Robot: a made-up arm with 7 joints.
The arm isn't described. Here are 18 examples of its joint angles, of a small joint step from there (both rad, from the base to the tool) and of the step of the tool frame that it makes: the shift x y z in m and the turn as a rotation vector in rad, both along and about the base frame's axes.
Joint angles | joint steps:
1: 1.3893 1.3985 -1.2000 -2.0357 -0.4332 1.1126 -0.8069 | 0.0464 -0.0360 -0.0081 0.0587 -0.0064 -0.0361 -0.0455
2: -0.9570 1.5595 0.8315 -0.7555 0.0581 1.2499 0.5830 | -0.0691 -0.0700 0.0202 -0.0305 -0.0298 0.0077 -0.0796
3: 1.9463 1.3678 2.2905 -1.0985 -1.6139 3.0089 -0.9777 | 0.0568 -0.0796 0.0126 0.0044 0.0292 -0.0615 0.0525
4: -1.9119 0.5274 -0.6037 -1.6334 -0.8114 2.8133 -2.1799 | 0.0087 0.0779 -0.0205 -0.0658 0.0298 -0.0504 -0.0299
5: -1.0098 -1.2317 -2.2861 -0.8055 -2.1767 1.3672 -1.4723 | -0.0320 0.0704 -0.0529 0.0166 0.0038 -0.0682 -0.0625
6: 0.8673 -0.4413 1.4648 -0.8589 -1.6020 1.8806 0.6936 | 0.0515 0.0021 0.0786 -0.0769 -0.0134 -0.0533 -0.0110
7: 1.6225 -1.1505 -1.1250 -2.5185 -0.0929 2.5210 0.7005 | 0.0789 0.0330 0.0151 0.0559 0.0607 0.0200 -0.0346
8: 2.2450 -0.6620 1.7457 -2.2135 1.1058 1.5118 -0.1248 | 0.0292 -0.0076 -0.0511 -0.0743 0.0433 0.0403 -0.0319
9: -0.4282 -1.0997 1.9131 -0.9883 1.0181 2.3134 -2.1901 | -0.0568 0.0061 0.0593 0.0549 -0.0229 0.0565 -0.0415
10: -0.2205 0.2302 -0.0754 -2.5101 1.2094 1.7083 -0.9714 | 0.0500 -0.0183 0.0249 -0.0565 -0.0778 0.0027 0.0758
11: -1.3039 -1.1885 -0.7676 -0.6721 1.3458 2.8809 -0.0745 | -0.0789 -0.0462 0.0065 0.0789 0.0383 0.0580 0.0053
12: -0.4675 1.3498 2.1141 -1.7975 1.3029 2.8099 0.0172 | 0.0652 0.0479 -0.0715 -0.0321 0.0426 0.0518 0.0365
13: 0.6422 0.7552 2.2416 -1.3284 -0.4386 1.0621 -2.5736 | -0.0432 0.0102 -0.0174 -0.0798 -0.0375 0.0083 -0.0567
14: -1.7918 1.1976 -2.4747 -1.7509 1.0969 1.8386 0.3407 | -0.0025 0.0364 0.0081 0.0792 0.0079 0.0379 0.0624
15: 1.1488 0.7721 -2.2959 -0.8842 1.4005 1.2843 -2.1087 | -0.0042 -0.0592 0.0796 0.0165 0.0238 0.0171 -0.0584
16: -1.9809 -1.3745 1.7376 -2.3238 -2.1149 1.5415 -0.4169 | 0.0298 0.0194 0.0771 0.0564 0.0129 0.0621 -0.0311
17: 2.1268 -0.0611 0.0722 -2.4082 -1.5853 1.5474 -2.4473 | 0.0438 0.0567 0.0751 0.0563 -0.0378 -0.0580 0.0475
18: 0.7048 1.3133 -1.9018 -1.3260 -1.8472 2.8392 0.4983 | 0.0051 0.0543 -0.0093 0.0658 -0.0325 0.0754 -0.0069
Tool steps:
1: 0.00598 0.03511 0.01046 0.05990 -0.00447 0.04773
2: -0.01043 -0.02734 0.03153 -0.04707 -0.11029 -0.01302
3: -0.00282 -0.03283 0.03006 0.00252 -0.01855 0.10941
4: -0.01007 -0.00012 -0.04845 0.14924 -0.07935 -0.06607
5: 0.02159 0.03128 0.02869 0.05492 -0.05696 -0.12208
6: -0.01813 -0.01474 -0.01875 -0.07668 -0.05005 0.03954
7: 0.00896 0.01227 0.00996 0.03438 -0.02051 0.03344
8: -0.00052 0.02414 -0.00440 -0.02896 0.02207 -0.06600
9: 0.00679 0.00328 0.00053 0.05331 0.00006 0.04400
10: -0.00507 0.02081 -0.00315 -0.01918 0.11608 0.12304
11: 0.03985 0.03687 -0.02628 -0.15883 -0.02556 -0.08554
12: -0.01375 0.01916 -0.03116 -0.09896 0.14276 0.09292
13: -0.00662 0.00749 -0.01989 0.01561 -0.06650 0.01990
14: -0.00844 -0.03837 0.00041 0.07272 0.05138 0.01548
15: 0.00381 -0.01652 0.00146 0.03914 -0.00934 0.12305
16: 0.00987 0.03321 -0.02416 0.08571 0.06871 0.04062
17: -0.02954 -0.01331 -0.00363 0.07890 -0.01868 0.10710
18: 0.00730 0.02325 -0.01338 -0.04693 0.12080 0.03676
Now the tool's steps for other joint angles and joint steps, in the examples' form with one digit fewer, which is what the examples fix.
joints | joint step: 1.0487 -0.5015 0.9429 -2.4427 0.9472 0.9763 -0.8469 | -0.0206 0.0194 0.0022 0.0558 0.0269 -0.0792 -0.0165
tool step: -0.0074 0.0063 0.0081 -0.0379 0.0745 0.0296
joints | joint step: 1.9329 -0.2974 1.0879 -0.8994 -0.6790 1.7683 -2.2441 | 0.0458 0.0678 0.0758 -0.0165 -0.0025 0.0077 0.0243
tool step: -0.0064 0.0018 -0.0031 -0.0662 -0.0367 0.1122
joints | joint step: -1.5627 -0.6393 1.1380 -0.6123 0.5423 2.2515 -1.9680 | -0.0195 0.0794 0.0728 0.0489 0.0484 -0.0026 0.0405
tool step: -0.0032 -0.0337 0.0170 0.1250 0.0252 0.1089
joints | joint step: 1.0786 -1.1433 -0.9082 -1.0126 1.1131 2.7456 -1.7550 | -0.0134 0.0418 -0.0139 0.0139 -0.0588 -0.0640 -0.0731
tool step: -0.0082 0.0010 0.0190 -0.1418 0.0515 -0.1092
